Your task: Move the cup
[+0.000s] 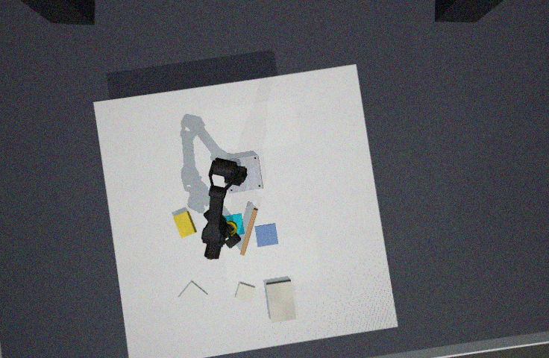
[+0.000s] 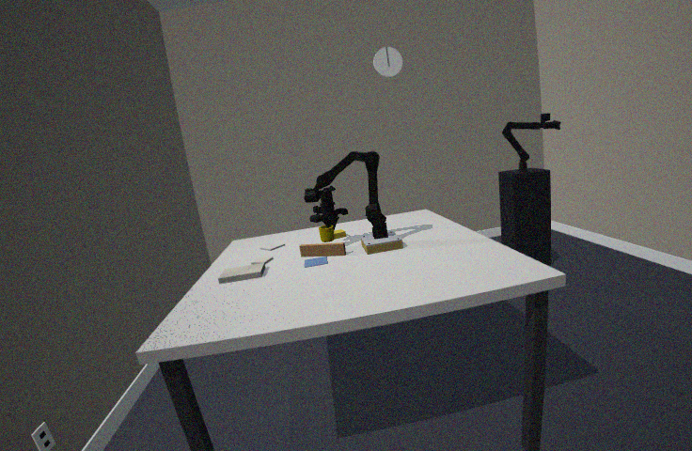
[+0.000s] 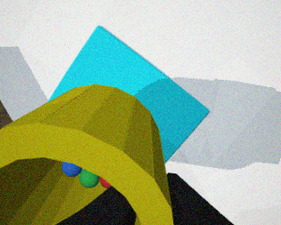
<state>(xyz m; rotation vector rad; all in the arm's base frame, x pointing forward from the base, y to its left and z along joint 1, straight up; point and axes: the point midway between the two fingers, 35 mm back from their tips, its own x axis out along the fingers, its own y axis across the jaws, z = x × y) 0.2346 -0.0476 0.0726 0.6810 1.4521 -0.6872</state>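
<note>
Right now the cyan pad is 9 cm below my gripper tip, 2 cm to the left of it and 2 cm ahead of it. Also, from my gripper tip: green marble: 3 cm to the left, 2 cm below, 1 cm ahead; then yellow cup: 2 cm to the left, 2 cm ahead; then wooden bar: 10 cm to the left, 6 cm below, 4 cm ahead.
</note>
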